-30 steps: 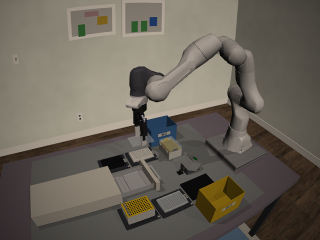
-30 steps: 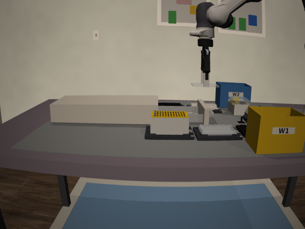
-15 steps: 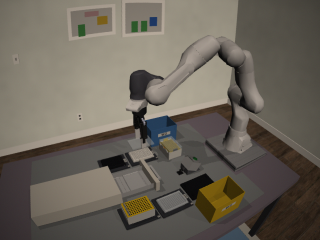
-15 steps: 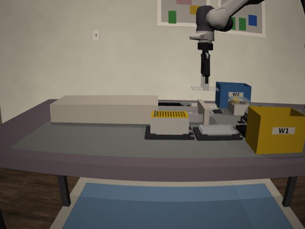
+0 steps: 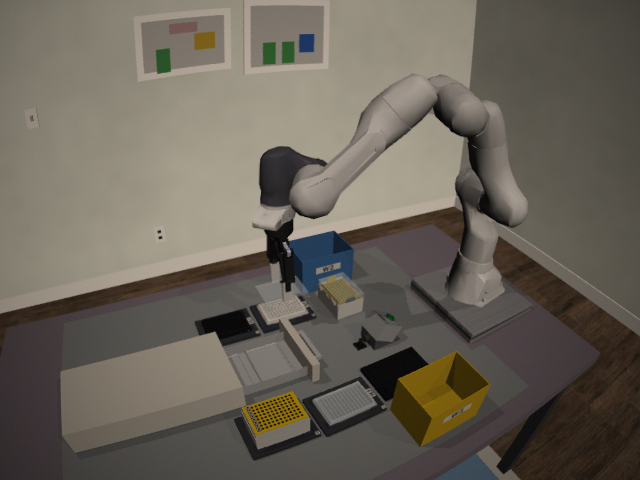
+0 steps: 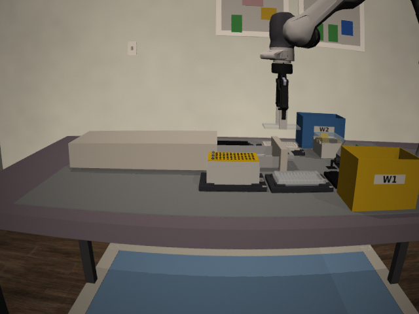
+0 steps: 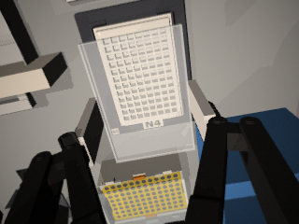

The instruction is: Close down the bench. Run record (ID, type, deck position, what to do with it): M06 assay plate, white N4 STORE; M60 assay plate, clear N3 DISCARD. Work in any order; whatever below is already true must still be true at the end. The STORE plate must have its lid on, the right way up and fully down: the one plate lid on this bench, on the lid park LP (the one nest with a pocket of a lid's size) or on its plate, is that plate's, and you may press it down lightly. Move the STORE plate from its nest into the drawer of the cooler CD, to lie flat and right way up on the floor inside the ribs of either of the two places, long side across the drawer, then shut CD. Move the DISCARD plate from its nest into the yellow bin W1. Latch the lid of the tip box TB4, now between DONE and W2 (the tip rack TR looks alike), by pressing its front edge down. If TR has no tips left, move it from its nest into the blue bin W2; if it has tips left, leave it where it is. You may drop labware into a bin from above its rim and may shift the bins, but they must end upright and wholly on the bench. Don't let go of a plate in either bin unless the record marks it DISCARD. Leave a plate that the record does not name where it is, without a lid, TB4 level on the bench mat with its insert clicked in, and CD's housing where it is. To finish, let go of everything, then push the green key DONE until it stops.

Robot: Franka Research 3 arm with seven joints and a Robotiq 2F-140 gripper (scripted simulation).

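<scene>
Now: hand 90 mm above the white plate. From my hand the other things lie so: blue bin W2: 180 mm behind, 130 mm to the right, 70 mm below; then black plate: 180 mm ahead, 10 mm to the left, 90 mm below; then tip box TB4: 170 mm behind, 30 mm to the left, 70 mm below.
</scene>
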